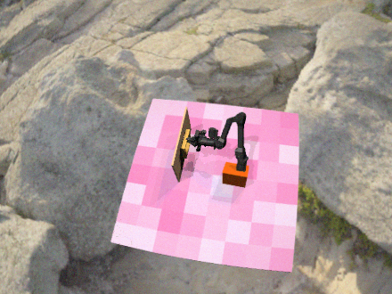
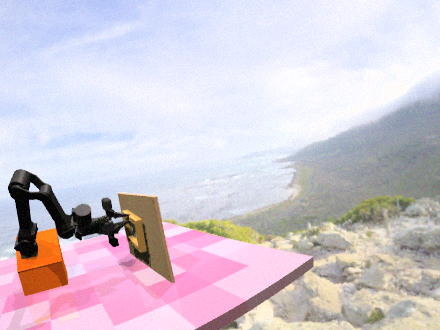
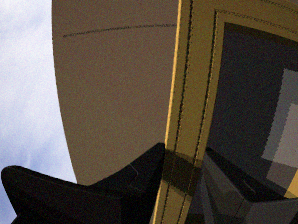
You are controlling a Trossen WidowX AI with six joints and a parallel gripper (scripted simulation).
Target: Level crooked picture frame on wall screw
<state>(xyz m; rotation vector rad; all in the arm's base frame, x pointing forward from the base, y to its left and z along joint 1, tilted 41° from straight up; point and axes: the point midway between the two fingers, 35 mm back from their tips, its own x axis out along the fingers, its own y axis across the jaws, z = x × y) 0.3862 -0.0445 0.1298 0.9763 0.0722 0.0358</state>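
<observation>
My gripper tip is 1 cm short of the picture frame, 1 cm to the right of it and 5 cm above it. The rest, counted from my gripper tip: brown wall board: 2 cm ahead, 1 cm to the left, 7 cm below.
</observation>
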